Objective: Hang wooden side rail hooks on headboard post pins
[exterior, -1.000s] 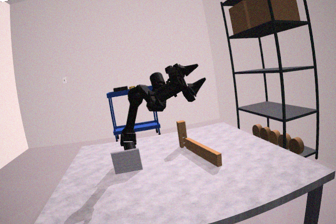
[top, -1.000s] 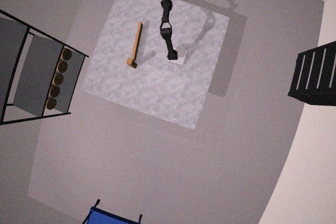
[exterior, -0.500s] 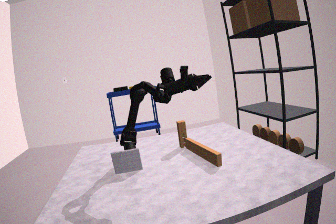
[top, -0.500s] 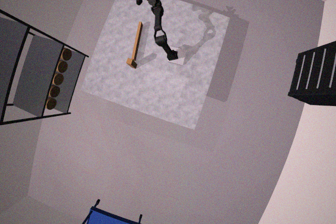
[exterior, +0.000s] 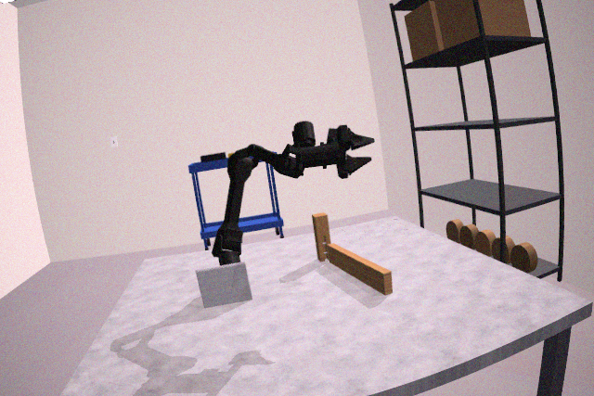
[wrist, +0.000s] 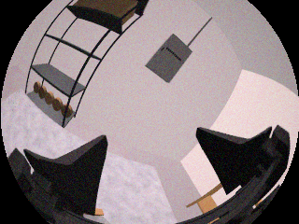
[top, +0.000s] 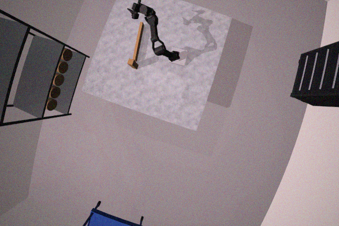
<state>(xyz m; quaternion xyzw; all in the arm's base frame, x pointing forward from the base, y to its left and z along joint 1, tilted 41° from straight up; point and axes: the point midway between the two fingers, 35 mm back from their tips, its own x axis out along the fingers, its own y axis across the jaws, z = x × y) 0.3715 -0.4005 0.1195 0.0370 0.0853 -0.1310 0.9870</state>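
Now: gripper tip 4 cm past the headboard post, 40 cm to the right of it and 34 cm above it.
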